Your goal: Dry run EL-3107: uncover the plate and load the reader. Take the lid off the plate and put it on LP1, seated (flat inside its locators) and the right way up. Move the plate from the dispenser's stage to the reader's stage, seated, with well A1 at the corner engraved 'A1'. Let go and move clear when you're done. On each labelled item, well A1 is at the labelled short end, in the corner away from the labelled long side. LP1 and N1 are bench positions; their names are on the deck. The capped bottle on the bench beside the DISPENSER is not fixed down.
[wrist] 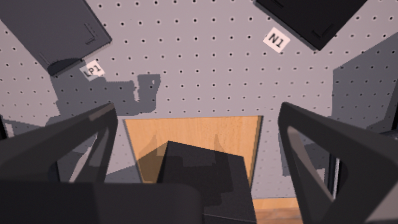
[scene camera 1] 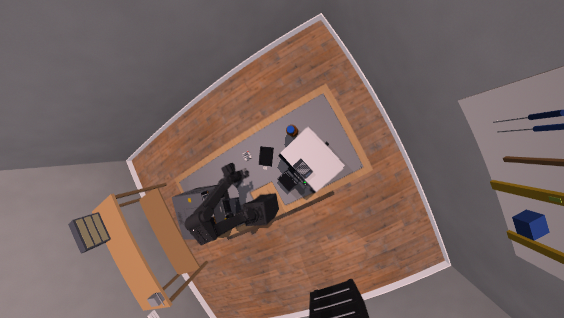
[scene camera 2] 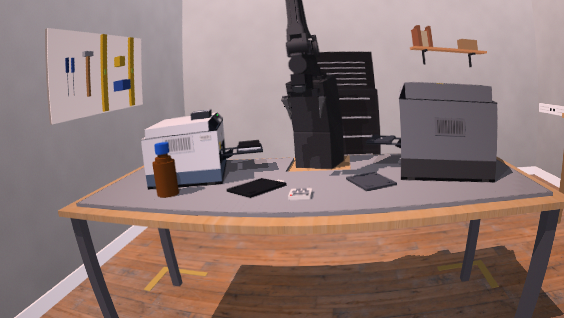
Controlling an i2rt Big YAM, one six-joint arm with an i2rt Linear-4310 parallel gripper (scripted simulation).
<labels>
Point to a brown capped bottle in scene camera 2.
164,168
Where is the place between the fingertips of my gripper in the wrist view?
197,111
</labels>
